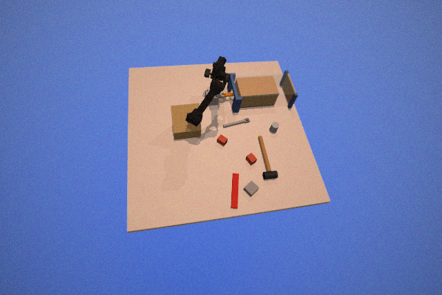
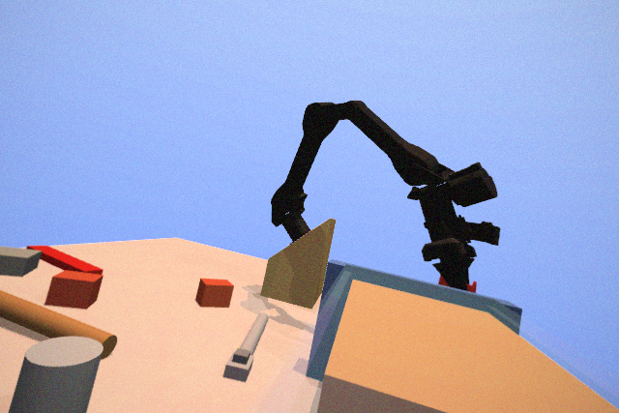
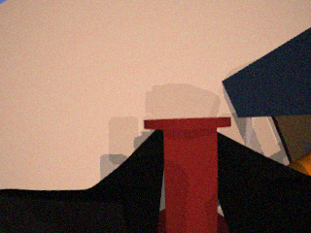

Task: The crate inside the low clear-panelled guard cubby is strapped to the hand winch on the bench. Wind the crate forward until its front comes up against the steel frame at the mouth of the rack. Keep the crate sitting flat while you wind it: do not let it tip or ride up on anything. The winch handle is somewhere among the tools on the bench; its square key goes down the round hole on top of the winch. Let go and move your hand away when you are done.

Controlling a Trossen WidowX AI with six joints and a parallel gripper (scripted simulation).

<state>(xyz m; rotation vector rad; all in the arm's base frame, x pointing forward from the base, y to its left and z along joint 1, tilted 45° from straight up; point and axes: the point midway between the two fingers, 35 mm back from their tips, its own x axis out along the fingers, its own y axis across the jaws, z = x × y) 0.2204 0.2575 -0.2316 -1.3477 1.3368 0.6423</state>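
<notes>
My gripper tip is 20 mm past the winch handle, 50 mm to the left of it and 30 mm above it. Also, from my gripper tip: grey winch (70 mm behind, 110 mm to the right, 100 mm below); blue steel frame (110 mm ahead, 100 mm to the right, 30 mm below); red knob (10 mm behind, 20 mm to the right).
</notes>
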